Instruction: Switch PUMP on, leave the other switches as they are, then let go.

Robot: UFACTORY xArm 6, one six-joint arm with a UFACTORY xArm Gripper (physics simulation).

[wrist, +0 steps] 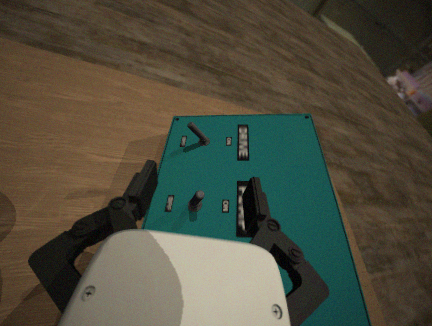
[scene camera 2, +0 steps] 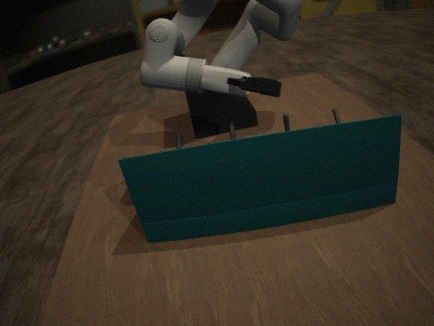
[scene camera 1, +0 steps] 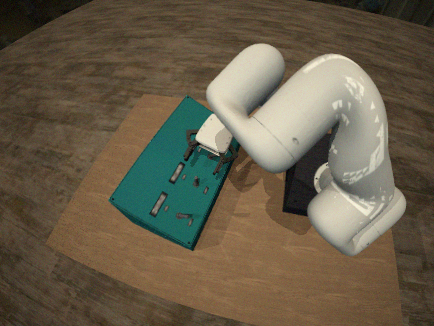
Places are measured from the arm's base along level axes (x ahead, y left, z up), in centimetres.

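Where they show: gripper, fingertip midpoint: (wrist: 202, 179) (scene camera 2: 278, 88) (scene camera 1: 199, 167); arm's base, origin of the base link: (scene camera 1: 331, 180).
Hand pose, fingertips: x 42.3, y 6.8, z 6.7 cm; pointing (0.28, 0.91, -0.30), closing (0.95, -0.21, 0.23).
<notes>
Things, the pixels of their centre, and the offset from my fingertips. "spot": a spot on its surface instead. Level surfaces: height alone.
- PUMP lever, body centre: (wrist: 196, 199) (scene camera 2: 286, 124) (scene camera 1: 196, 180) dx +1.7, dy +0.3, dz -7.9 cm
- teal panel, body centre: (wrist: 228, 253) (scene camera 2: 266, 168) (scene camera 1: 185, 168) dx +8.2, dy -7.2, dz -13.4 cm
- PUMP name plate, surface spot: (wrist: 241, 220) (scene camera 1: 180, 168) spot: dx +7.8, dy -3.0, dz -7.2 cm
- DRIVE lever, body centre: (wrist: 197, 132) (scene camera 2: 336, 117) (scene camera 1: 183, 216) dx +2.8, dy +12.3, dz -8.6 cm
- wooden board, its level: dz -20.0 cm
The PUMP lever (scene camera 1: 196, 181) (scene camera 2: 286, 123) (wrist: 197, 199) stands on the teal panel (scene camera 1: 150, 165) (scene camera 2: 260, 175) (wrist: 300, 200). In the wrist view it tilts slightly toward its ON label (wrist: 225, 206), away from its OFF label (wrist: 170, 203). The PUMP name plate (scene camera 1: 176, 173) (wrist: 241, 220) is partly hidden by a finger in the wrist view. The DRIVE lever (scene camera 1: 183, 216) (scene camera 2: 336, 116) (wrist: 198, 134) leans to the OFF side. My gripper (scene camera 1: 201, 165) (scene camera 2: 279, 87) (wrist: 202, 179) is open and empty, its fingers wide apart and clear of the PUMP lever.
Two more levers (scene camera 2: 179, 141) (scene camera 2: 232, 131) rise behind the panel's edge in scene camera 2; the arm hides them in scene camera 1. The dark robot base (scene camera 1: 296, 192) (scene camera 2: 220, 117) stands behind the panel on the wooden board (scene camera 1: 260, 270) (scene camera 2: 215, 280) (wrist: 60, 125).
</notes>
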